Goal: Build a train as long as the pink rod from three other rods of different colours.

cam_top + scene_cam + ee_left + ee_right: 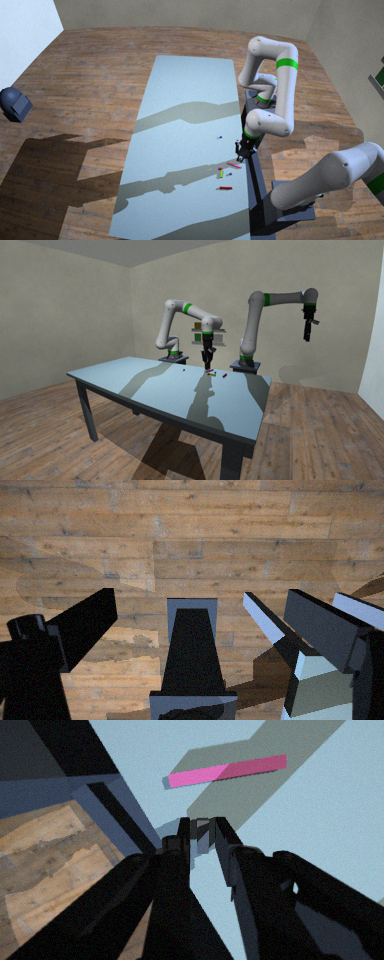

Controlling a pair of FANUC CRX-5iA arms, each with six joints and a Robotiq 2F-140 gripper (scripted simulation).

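Observation:
My right gripper is now 30 mm above the grey rod. The rest, counted from my right hand: pink rod (40 mm ahead, 30 mm to the left, 30 mm below); magenta rod (130 mm ahead, 50 mm to the left, 30 mm below); lime rod (130 mm ahead, 80 mm to the left, 30 mm below).

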